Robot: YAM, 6 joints.
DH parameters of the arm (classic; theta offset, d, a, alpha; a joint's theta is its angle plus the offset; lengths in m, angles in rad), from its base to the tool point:
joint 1: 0 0.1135 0.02 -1.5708
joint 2: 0 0 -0.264 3.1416
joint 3: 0.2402 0 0.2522 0
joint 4: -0.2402 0 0.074 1.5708
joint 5: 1.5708 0 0 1.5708
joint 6: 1.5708 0.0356 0 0
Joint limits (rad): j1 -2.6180..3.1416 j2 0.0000..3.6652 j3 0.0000..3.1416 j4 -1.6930..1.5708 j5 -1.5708..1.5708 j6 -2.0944..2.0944
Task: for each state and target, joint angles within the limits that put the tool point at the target. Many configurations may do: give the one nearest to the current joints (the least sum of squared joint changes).
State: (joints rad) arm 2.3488 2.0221 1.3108 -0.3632 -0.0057 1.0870
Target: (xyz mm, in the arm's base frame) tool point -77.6 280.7 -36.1
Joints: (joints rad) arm 1.8471 2.3628 0.9919 -0.4219 0.0535 1.0870
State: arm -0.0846 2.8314 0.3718 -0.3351 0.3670 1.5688
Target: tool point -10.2 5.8 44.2
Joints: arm -0.2388 2.6750 0.1872 -0.7321 -0.0907 1.5688
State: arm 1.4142 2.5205 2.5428 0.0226 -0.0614 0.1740
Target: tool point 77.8 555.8 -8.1
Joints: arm 1.4276 2.8211 2.0882 -0.1628 -0.0648 0.1740
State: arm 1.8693 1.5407 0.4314 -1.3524 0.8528 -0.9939
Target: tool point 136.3 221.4 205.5
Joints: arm 1.1303 1.5999 1.0471 -1.1160 0.9470 -0.9939
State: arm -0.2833 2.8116 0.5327 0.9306 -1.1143 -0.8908
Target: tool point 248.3 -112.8 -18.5
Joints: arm -0.5458 2.3758 0.5570 1.0306 -1.1497 -0.8908
